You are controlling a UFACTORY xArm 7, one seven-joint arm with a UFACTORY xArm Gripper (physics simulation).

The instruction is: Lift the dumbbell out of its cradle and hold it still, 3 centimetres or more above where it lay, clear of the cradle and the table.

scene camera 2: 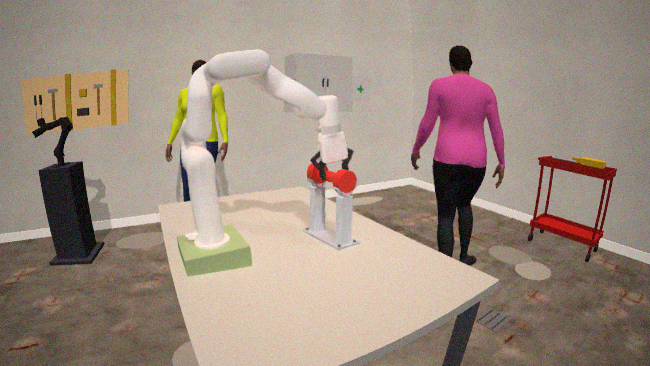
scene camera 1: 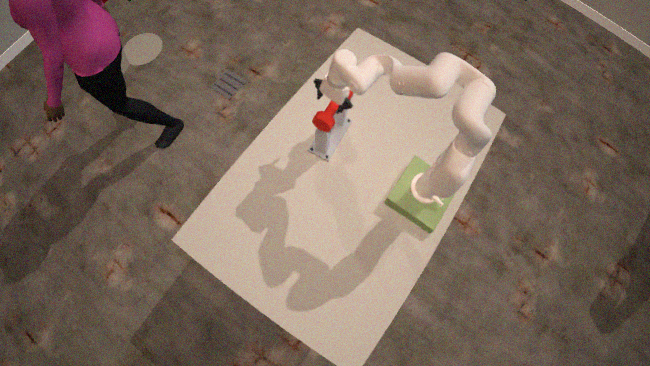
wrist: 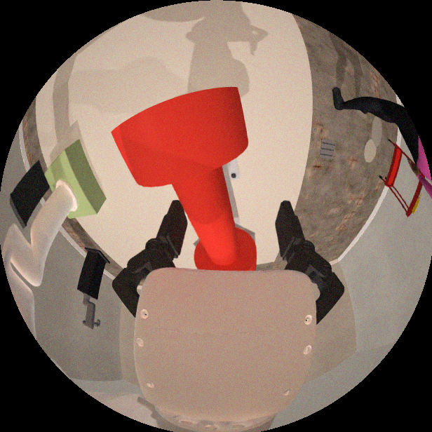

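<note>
The red dumbbell rests across the two uprights of the light grey cradle, which stands on the pale table. My gripper is open and low over the dumbbell, pointing down. In the wrist view the handle runs between the two black fingers, closer to the left finger, with the larger-looking head ahead of them. In scene camera 2 one finger overlaps the handle beside the far head. Nothing is held. The dumbbell hides much of the cradle in the wrist view.
The arm stands on a green base block on the table. A person in pink stands beyond the table. A person in yellow, a red cart and a black pedestal are farther off.
</note>
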